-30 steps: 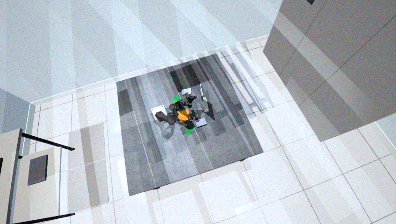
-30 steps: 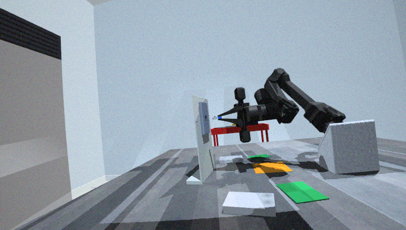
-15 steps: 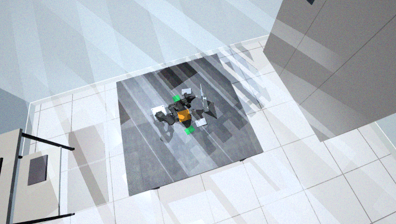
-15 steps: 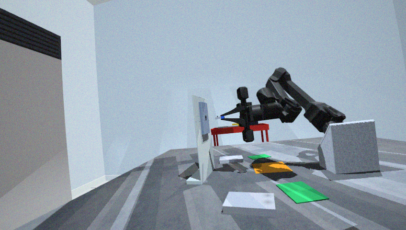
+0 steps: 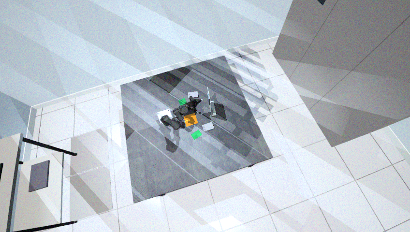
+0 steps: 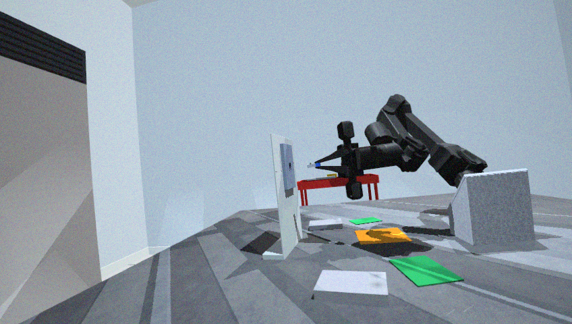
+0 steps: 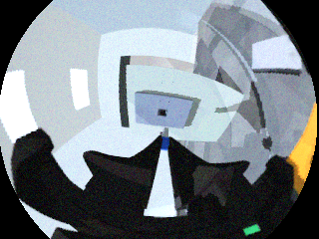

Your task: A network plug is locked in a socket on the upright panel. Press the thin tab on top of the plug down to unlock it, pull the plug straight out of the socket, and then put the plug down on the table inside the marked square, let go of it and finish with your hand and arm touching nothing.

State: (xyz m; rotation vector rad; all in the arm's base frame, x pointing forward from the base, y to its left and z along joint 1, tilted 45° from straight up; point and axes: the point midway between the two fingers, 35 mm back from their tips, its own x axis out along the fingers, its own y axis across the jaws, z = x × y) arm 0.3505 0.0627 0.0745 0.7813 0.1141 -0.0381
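The orange square lies 150 mm behind my gripper tip, 60 mm to the right of it and 200 mm below it. Also, from my gripper tip: upright grey panel 80 mm ahead, 20 mm to the right, 70 mm below; blue plug right at my gripper tip.
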